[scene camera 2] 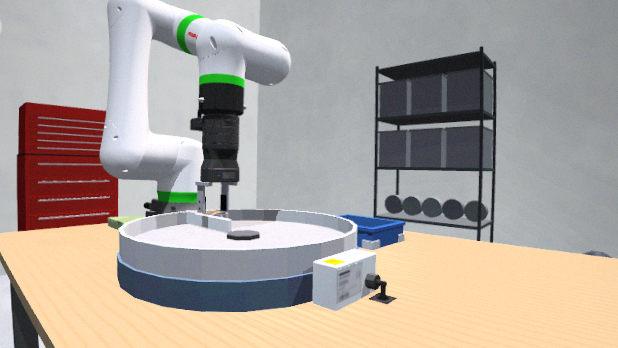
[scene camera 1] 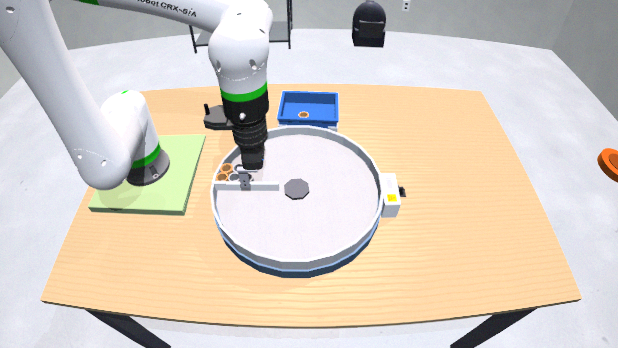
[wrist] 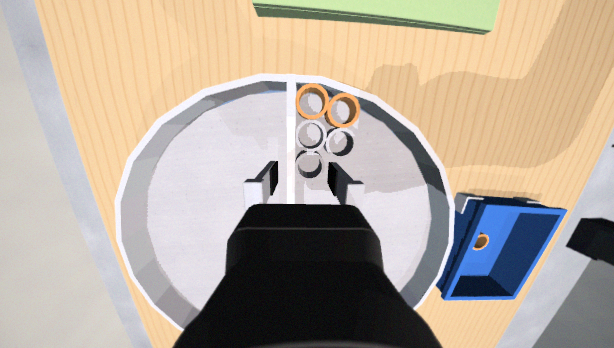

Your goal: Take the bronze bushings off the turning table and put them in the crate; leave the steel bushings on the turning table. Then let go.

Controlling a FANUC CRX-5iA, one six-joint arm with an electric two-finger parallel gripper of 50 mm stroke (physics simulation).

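Places are measured from the arm's base along level axes (x ahead, y left, z up), in metres.
Pixels of known places: gripper, fingertip midpoint: (scene camera 2: 213, 211) (scene camera 1: 247, 176) (wrist: 303, 172); arm's base at its link origin: (scene camera 1: 147, 167).
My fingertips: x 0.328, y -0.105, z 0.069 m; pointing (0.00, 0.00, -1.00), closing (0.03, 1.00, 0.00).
Ahead of a thing's pixels: the offset from my fingertips to its top centre. "*": to the spot under its first point.
My gripper (scene camera 1: 247, 179) (scene camera 2: 213, 207) (wrist: 303, 172) is open and empty, low at the turning table (scene camera 1: 300, 265) (scene camera 2: 225, 260) (wrist: 119, 220). Its fingers stand on opposite sides of the divider {* dz -0.016, dx +0.044, dy -0.018 m} (scene camera 1: 265, 186) (scene camera 2: 217, 221) (wrist: 291, 150), near the innermost steel bushing {dz -0.010, dx -0.003, dy +0.007 m} (wrist: 308, 174). Two more steel bushings {dz -0.010, dx -0.035, dy +0.008 m} (wrist: 298, 136) {dz -0.010, dx -0.027, dy +0.039 m} (wrist: 351, 143) stand farther toward the rim. Beyond them, at the rim, stand two bronze bushings: one bronze bushing {dz -0.010, dx -0.067, dy +0.009 m} (scene camera 1: 222, 174) (wrist: 312, 86) is beside the divider, and the other bronze bushing {dz -0.010, dx -0.059, dy +0.040 m} (scene camera 1: 226, 165) (wrist: 357, 110) touches it. Another bronze bushing {dz -0.058, dx +0.144, dy +0.304 m} (scene camera 1: 300, 114) (wrist: 487, 242) is in the blue crate {dz -0.038, dx +0.162, dy +0.330 m} (scene camera 1: 308, 121) (scene camera 2: 380, 226) (wrist: 480, 298).
A dark hub {dz -0.027, dx +0.120, dy -0.017 m} (scene camera 1: 296, 189) (scene camera 2: 243, 234) is at the turning table's centre. A white box {dz -0.030, dx +0.353, dy -0.024 m} (scene camera 1: 390, 205) (scene camera 2: 330, 282) adjoins its outer side. A dark stand (scene camera 1: 215, 119) is behind the arm. The arm's base is on a green plate (scene camera 1: 185, 172) (wrist: 380, 12).
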